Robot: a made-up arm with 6 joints.
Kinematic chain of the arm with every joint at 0, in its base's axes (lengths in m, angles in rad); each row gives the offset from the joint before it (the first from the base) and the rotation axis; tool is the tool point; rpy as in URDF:
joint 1: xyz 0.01 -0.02 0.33 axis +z
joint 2: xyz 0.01 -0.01 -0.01 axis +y
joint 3: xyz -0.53 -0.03 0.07 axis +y
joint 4: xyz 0.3 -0.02 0.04 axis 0.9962 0 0.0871
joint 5: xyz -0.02 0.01 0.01 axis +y
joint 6: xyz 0.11 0.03 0.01 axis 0.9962 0 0.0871
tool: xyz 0.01 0.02 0 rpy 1.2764 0.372 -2.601
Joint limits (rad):
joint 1: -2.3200..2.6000
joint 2: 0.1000..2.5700
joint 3: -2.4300..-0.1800
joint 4: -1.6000..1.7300
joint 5: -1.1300..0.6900
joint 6: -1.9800..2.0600
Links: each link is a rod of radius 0.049 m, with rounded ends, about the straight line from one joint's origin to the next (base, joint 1, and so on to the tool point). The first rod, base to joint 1, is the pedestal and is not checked.
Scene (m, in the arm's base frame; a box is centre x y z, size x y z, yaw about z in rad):
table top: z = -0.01
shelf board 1: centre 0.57 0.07 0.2 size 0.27 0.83 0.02 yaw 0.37
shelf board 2: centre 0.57 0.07 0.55 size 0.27 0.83 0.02 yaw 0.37
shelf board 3: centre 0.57 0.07 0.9 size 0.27 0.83 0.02 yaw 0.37
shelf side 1: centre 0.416 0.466 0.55 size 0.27 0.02 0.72 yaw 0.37
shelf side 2: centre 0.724 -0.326 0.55 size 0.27 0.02 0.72 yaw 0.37
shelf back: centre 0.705 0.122 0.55 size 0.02 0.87 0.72 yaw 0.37
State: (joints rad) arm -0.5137 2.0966 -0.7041 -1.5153 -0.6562 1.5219
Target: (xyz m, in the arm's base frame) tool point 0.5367 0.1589 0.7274
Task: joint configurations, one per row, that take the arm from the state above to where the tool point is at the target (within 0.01 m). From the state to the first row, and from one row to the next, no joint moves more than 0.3 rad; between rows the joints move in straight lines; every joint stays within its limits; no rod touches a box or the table.
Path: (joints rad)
1: -0.6514 1.8979 -0.9677 -1.5435 -0.7835 1.7013
2: -0.7891 1.6992 -1.2313 -1.5718 -0.9107 1.8806
3: -0.9268 1.5005 -1.4950 -1.6000 -1.0380 2.0600
4: -0.6373 1.5782 -1.4845 -1.5166 -0.9570 1.9335
5: -0.3478 1.6559 -1.4741 -1.4332 -0.8760 1.8069
6: -0.0583 1.7336 -1.4636 -1.3498 -0.7950 1.6804
7: 0.2312 1.8113 -1.4532 -1.2665 -0.7139 1.5539

